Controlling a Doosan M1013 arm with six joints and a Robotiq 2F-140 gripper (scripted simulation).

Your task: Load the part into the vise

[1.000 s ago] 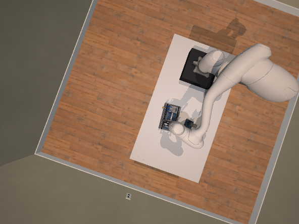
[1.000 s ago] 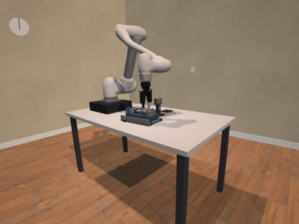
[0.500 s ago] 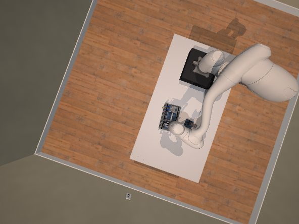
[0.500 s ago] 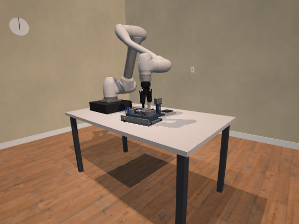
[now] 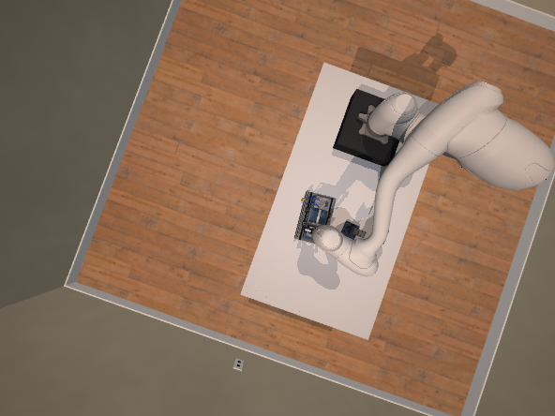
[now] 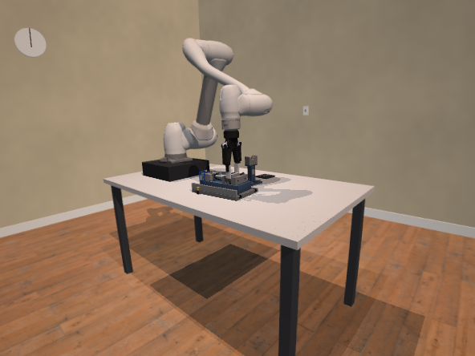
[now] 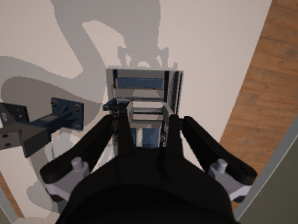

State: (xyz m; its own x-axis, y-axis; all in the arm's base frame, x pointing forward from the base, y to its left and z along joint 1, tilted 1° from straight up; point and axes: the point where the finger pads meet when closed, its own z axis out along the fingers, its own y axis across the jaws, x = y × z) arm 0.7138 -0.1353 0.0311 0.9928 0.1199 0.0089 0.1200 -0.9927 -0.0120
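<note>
My gripper is now 20 mm above the part. From my hand the other things lie so: vise base 80 mm below, 70 mm behind, 10 mm to the left.
</note>
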